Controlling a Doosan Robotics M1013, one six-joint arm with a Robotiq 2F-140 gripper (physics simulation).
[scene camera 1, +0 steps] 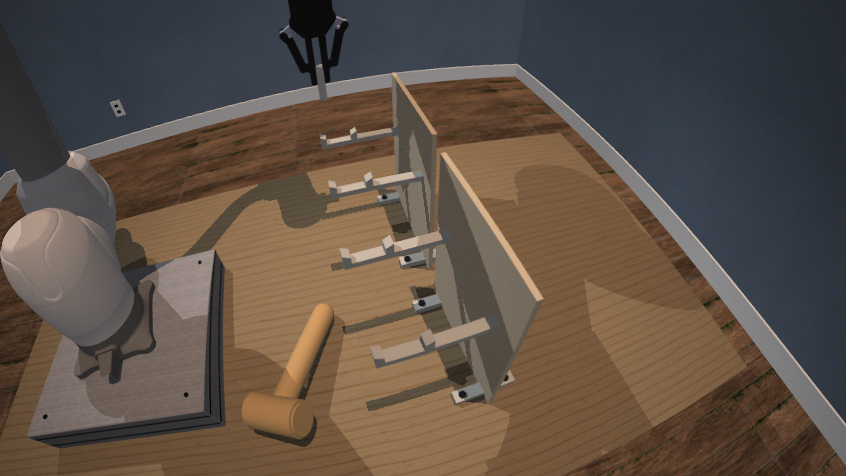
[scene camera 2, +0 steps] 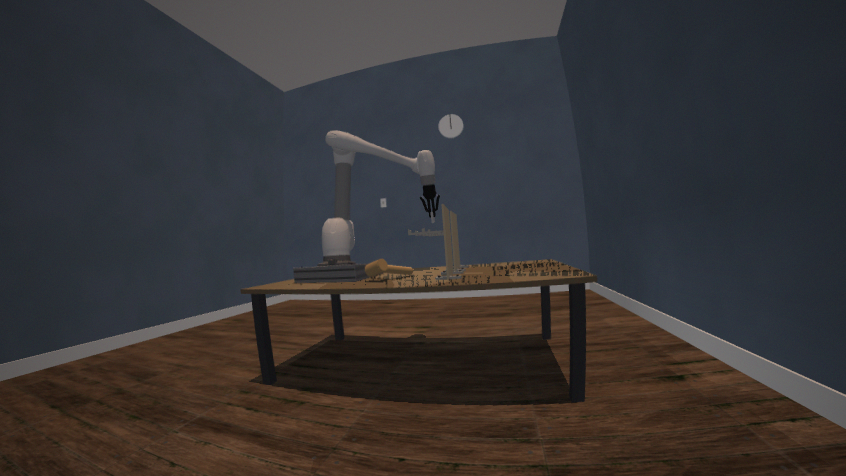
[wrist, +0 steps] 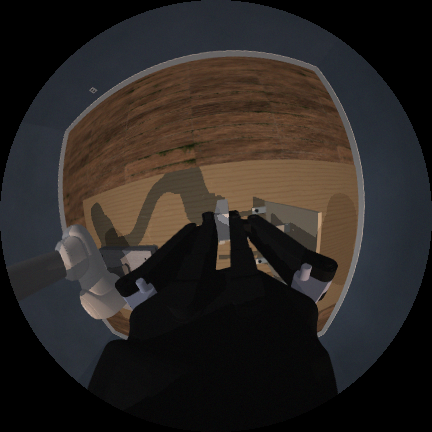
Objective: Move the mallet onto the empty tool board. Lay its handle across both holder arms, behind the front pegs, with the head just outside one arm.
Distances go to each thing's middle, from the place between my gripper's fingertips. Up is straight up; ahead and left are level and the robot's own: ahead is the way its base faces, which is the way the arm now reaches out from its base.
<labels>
Right now my hand is 23 cm past the wooden mallet [scene camera 1: 282,413], 41 cm to the left of it and 23 cm above it.
</labels>
